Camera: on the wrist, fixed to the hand. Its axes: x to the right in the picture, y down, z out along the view.
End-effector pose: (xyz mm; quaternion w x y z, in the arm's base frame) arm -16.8 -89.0 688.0 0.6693 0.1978 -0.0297 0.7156
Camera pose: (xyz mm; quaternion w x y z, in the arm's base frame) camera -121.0 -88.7 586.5 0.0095 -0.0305 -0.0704 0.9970
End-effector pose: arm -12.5 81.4 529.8 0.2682 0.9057 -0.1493 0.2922
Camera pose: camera -122.8 89.2 624.3 0.0594 0.4857 -0.6849 0.5398
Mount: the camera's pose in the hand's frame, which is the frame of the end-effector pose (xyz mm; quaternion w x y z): -29.8 78.5 -118.8 0.7159 -0.0431 0.1722 0.6753
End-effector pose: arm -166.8 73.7 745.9 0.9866 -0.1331 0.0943 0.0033
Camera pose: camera -220.6 118.7 618.4 0.6821 -0.0747 0.3271 0.6497
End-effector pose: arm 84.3 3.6 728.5 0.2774 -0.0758 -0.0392 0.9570
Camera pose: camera 87.8 -74.7 605.9 0.4442 0.2575 -0.0296 -0.8576
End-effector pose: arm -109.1 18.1 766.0 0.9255 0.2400 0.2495 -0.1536
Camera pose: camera -148.2 150.6 720.5 0.7337 0.3269 0.1825 0.5671
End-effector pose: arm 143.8 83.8 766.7 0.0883 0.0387 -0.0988 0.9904
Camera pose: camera 151.7 27.1 632.9 0.5869 0.2134 0.1243 -0.7711
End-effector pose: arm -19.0 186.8 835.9 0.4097 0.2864 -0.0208 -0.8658
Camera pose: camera 111.6 179.8 772.2 0.8939 0.3224 -0.1004 -0.2947
